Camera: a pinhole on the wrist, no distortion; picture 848 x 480 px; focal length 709.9 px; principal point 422.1 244.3 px. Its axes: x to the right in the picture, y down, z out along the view. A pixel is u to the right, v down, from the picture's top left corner.
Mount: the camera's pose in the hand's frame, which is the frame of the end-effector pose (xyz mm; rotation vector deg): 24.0 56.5 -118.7 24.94 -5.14 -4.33
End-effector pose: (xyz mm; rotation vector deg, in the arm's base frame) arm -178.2 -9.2 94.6 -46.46 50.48 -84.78
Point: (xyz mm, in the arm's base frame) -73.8 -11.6 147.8
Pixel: 396 392
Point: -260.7 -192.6 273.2
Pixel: outside the picture
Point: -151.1 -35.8 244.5
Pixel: 506 68
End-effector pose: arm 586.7 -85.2 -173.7 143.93 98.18 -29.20
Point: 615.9 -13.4 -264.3
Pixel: 804 409
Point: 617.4 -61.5 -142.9
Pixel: 482 202
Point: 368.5 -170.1 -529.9
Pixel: 409 323
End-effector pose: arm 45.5 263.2 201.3 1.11 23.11 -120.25
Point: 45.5 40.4 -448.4
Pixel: behind the camera
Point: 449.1 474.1 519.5
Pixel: outside the picture
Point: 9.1 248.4 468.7
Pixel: 426 273
